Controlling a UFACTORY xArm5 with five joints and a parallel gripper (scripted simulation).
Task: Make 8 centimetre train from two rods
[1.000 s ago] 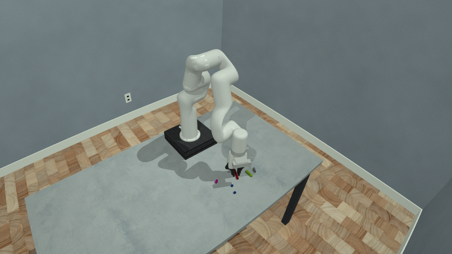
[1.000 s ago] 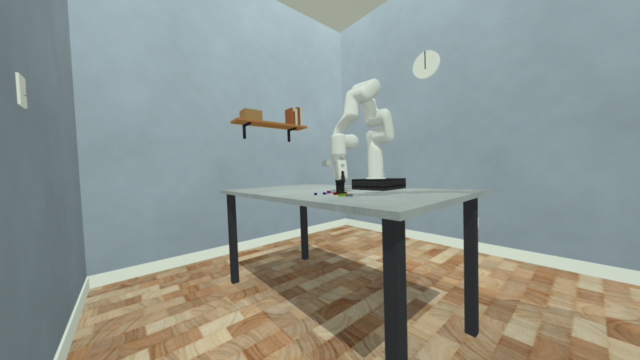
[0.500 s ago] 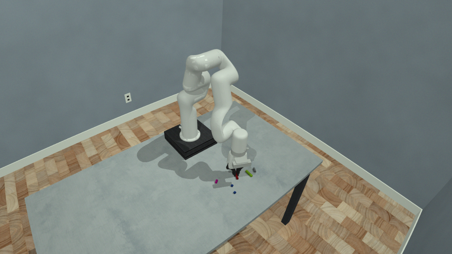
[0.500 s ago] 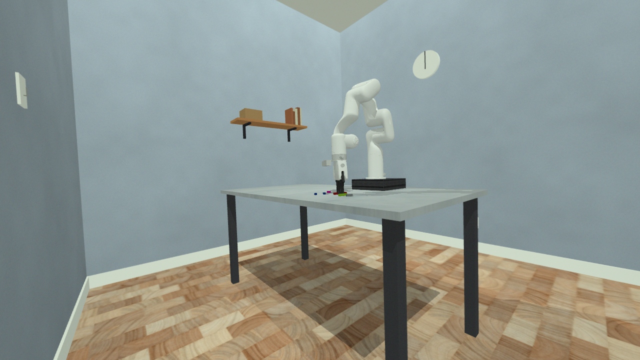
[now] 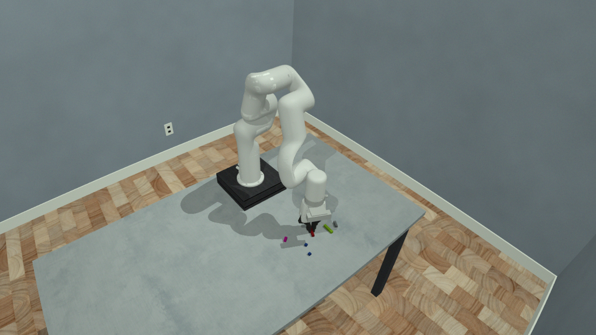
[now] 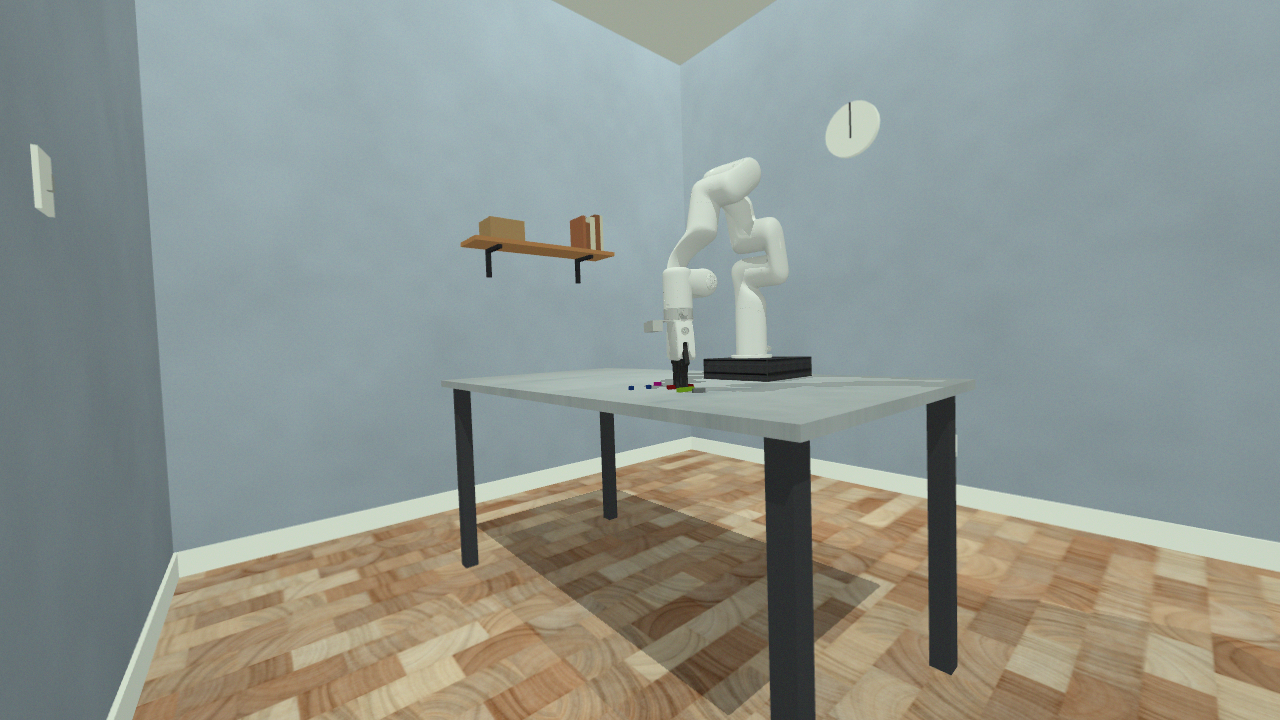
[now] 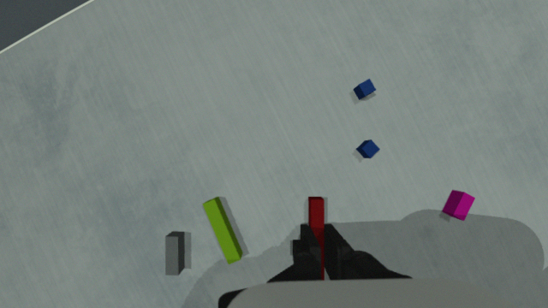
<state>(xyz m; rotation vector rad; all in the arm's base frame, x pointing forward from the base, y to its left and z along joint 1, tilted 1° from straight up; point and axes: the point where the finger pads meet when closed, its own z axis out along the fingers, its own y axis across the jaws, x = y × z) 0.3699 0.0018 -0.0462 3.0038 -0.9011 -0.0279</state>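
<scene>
Now: hand 5 cm to the right of the lime rod, 5 cm short of it and 2 cm above it. From my hand the other things lie so: magenta rod (11 cm to the right, 4 cm behind, 2 cm below); grey rod (10 cm to the left, 6 cm ahead, 2 cm below); red rod (2 cm below).
</scene>
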